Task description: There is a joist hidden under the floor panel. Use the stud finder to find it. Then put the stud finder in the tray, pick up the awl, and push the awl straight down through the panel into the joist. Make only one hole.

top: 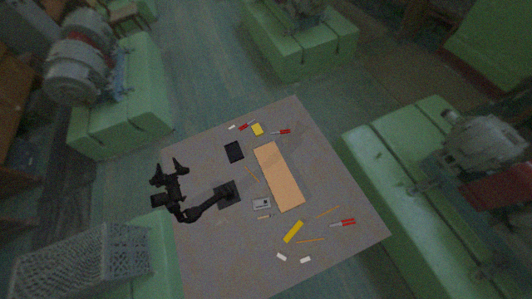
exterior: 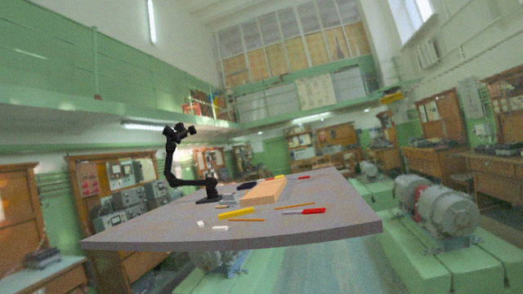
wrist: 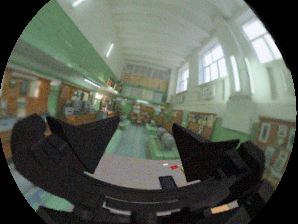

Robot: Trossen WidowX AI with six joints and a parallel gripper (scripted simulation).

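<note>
The stud finder is 360 mm ahead of my gripper tip, 280 mm to the right of it and 470 mm below it. Round my gripper tip: square indicator (370 mm ahead, 290 mm to the right, 460 mm below); dark tray (290 mm ahead, 190 mm to the left, 500 mm below); awl (350 mm ahead, 370 mm to the right, 510 mm below).
</note>
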